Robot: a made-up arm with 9 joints. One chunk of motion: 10 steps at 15 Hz.
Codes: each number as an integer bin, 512 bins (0 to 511) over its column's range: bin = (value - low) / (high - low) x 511, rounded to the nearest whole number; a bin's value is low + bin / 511 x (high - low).
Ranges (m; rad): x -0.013..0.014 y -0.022..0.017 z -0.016..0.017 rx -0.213..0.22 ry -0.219..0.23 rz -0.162..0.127
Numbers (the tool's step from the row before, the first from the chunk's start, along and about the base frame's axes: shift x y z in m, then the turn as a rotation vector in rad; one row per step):
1: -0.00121 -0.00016 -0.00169 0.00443 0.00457 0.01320
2: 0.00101 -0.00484 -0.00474 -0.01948 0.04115 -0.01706
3: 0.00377 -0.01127 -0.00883 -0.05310 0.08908 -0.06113
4: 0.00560 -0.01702 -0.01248 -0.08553 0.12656 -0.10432
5: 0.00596 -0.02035 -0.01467 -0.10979 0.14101 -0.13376
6: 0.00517 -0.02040 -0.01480 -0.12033 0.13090 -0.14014
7: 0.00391 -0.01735 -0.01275 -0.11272 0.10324 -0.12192
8: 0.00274 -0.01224 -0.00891 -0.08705 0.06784 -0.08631
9: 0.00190 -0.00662 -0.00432 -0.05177 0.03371 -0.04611
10: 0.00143 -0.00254 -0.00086 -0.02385 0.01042 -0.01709
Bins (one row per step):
1: 223 286 222 257 254 310
2: 265 225 174 228 296 256
3: 317 141 111 189 351 178
4: 352 65 55 150 393 102
5: 359 22 21 122 410 50
6: 344 21 19 109 398 39
7: 320 61 50 118 367 71
8: 298 128 110 149 326 134
9: 282 202 181 190 288 205
10: 273 255 234 223 261 256

